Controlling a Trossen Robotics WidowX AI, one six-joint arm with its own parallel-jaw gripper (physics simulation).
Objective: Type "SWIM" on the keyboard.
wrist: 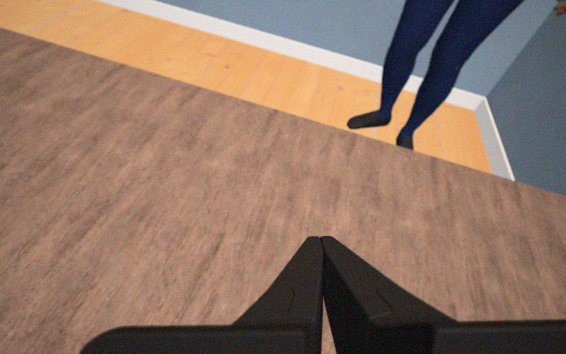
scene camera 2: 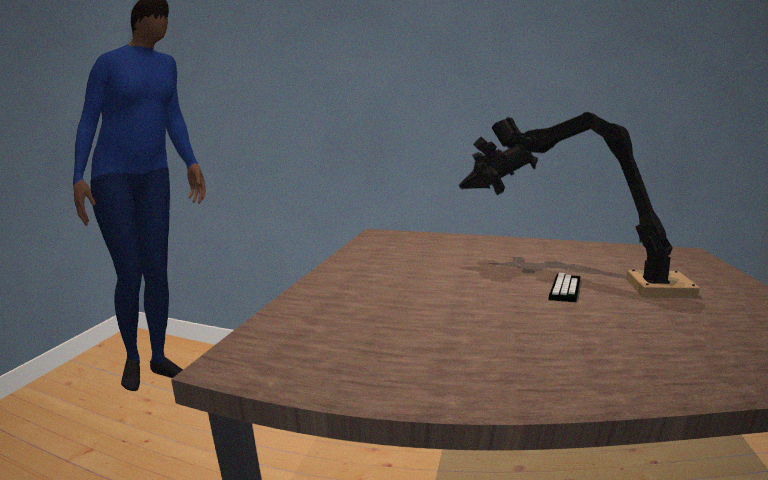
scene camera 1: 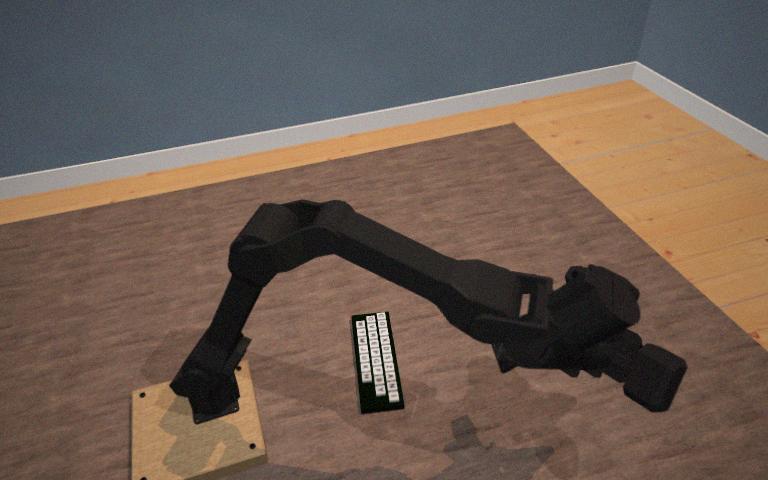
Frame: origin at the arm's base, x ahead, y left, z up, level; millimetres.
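Seen in the pictures: gripper, fingertip midpoint: [wrist: 319, 248] [scene camera 2: 459, 186] [scene camera 1: 639, 347]; arm's base, origin of the base link: [scene camera 2: 656, 280] [scene camera 1: 214, 400].
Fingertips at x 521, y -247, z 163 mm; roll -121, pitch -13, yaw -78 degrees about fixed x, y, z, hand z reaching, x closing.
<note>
Pixels of each thing's middle, then the offset from my fingertips to it. Level surfaces: height alone.
- small black keyboard, body centre: [scene camera 1: 375, 357] [scene camera 2: 565, 286] dx -265, dy +249, dz -181 mm
- W, body centre: [scene camera 1: 360, 325] dx -268, dy +322, dz -176 mm
- M, body centre: [scene camera 1: 362, 341] dx -276, dy +285, dz -176 mm
- S, body centre: [scene camera 1: 387, 358] dx -249, dy +236, dz -176 mm
- I, body centre: [scene camera 1: 393, 396] dx -266, dy +163, dz -176 mm
- brown table, its level: dz -189 mm
A small black keyboard [scene camera 1: 381, 403] [scene camera 2: 564, 300] with three rows of white keys lies on the table. In scene camera 1, its small letters seem to read W [scene camera 1: 360, 324] and M [scene camera 1: 362, 340] in the left row, and S [scene camera 1: 387, 357] and I [scene camera 1: 393, 396] in the right row. My gripper [scene camera 2: 461, 185] [wrist: 319, 248] is shut, its fingertips together with nothing between them. It is high above the table, out beyond the keyboard on the side away from the arm's base, and points outward and down. The keyboard does not show in the wrist view.
The brown table [scene camera 1: 141, 254] [scene camera 2: 396, 350] [wrist: 150, 200] carries the arm's light wooden base plate [scene camera 1: 144, 430] [scene camera 2: 668, 291] near the keyboard. A person in blue [scene camera 2: 135, 113] [wrist: 450, 55] stands on the floor beyond the table's edge. The arm's shadows fall on the table around the keyboard.
</note>
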